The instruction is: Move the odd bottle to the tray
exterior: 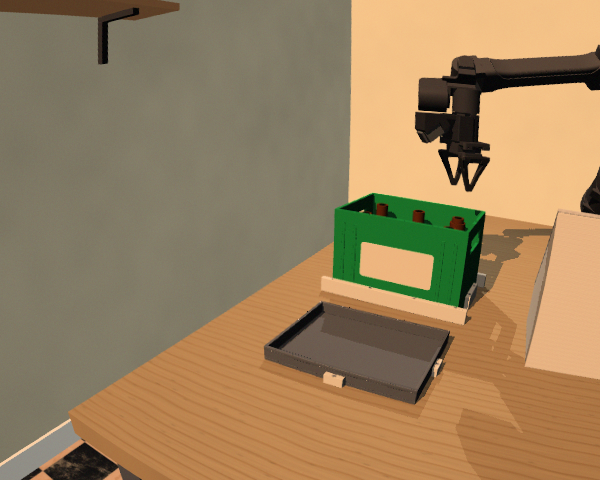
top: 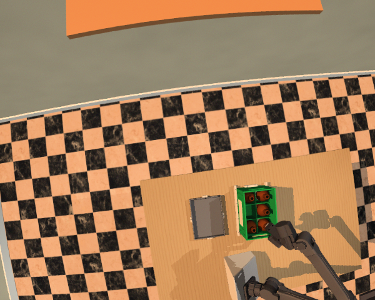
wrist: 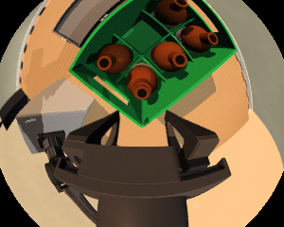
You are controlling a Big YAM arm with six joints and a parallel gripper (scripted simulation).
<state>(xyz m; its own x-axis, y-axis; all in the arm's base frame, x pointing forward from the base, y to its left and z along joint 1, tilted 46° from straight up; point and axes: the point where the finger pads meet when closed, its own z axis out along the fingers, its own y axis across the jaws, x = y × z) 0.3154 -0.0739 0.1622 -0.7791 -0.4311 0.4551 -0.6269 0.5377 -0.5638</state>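
Right now my hand is 90 mm short of the green crate, 30 mm to the right of it and 150 mm above it. The rest, counted from my hand: dark grey tray 100 mm ahead, 320 mm to the left, 220 mm below.
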